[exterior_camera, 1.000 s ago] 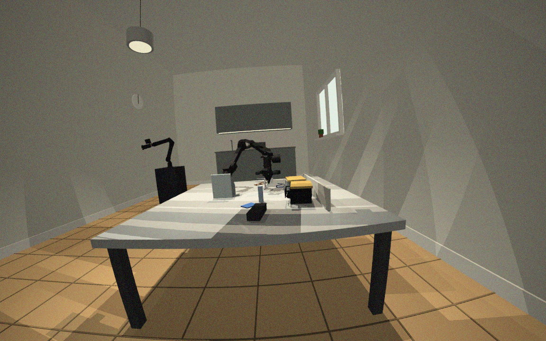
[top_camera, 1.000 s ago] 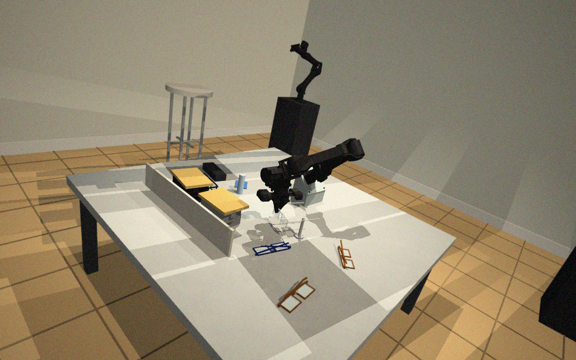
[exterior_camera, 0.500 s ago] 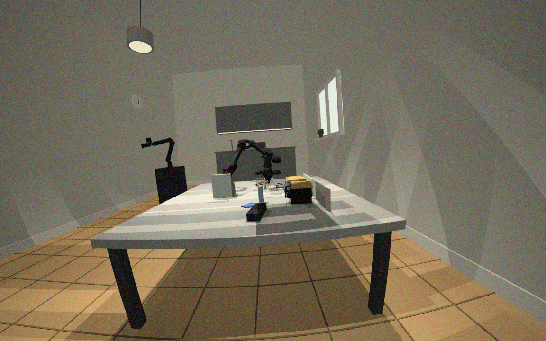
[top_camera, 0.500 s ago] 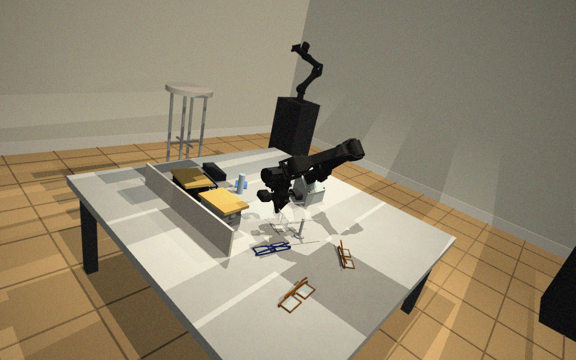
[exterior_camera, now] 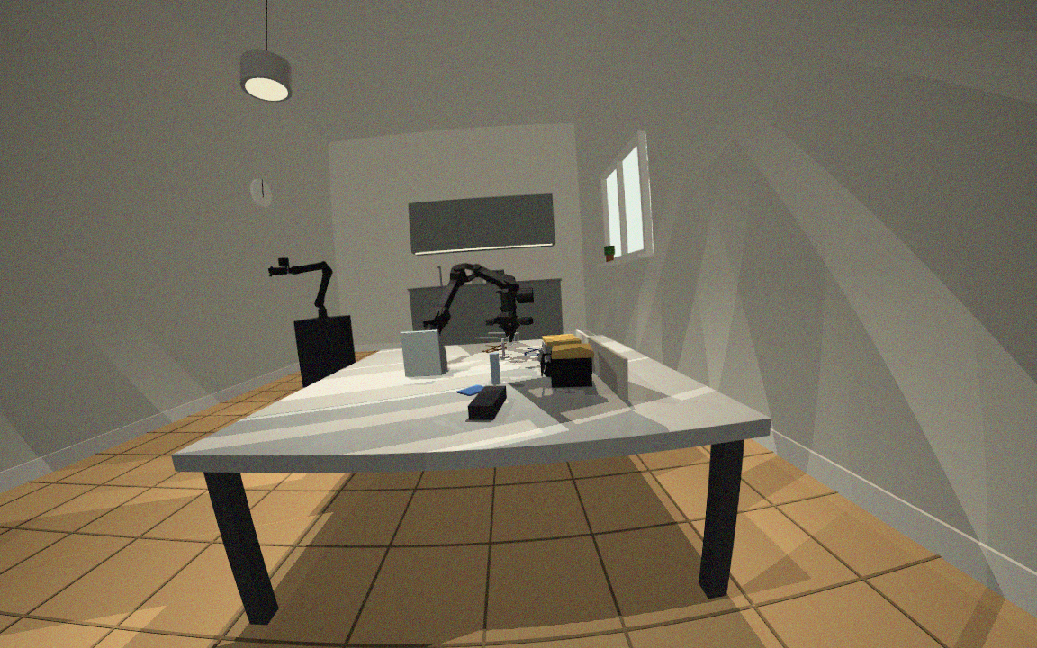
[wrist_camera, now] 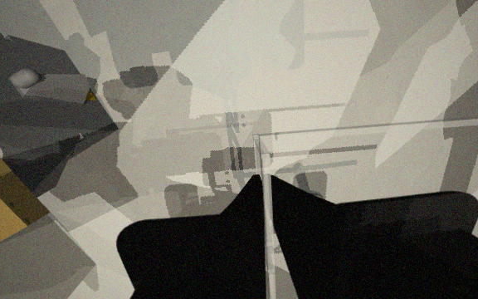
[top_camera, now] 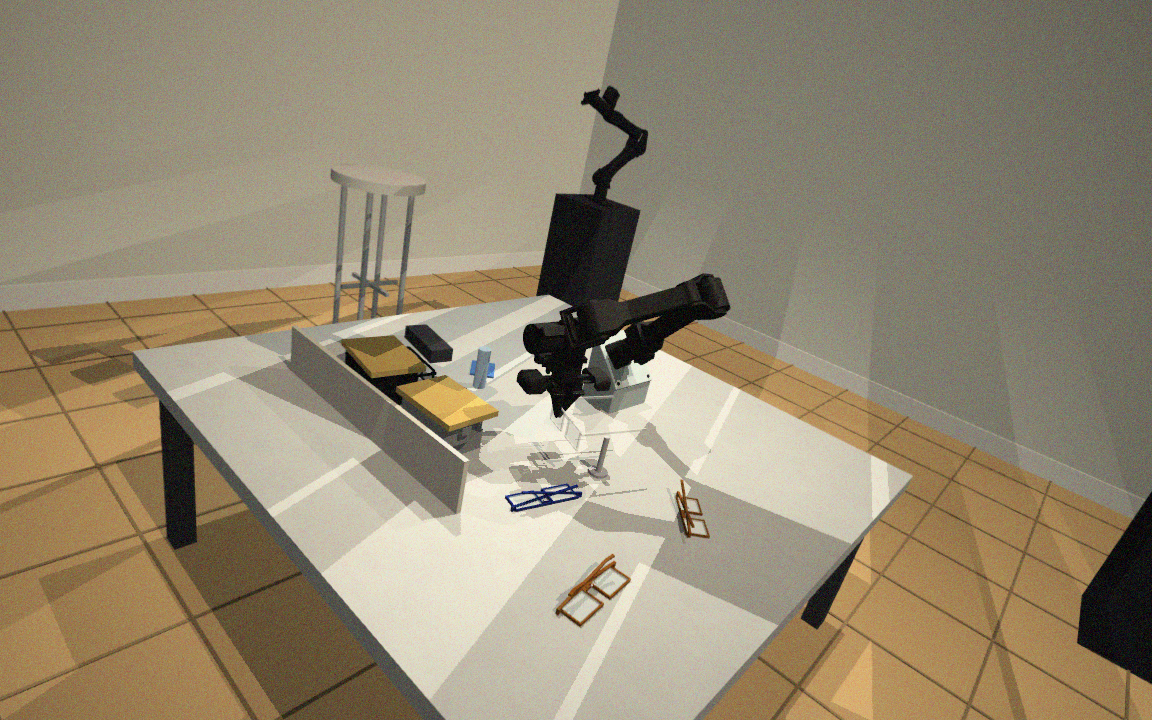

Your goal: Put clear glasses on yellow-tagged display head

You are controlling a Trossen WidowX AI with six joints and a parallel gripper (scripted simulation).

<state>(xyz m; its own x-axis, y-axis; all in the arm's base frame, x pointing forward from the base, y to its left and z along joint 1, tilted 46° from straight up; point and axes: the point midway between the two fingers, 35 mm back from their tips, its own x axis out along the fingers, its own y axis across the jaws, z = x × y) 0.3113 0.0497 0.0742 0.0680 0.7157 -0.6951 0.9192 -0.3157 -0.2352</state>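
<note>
My gripper tip is 3 cm past the grey post, 11 cm to the right of it and 6 cm above it. The rest, counted from my gripper tip: grey wall panel (28 cm ahead, 25 cm to the right, 3 cm below); then blue card (13 cm behind, 36 cm to the right, 8 cm below); then head (15 cm ahead, 35 cm to the right, 3 cm below).
</note>
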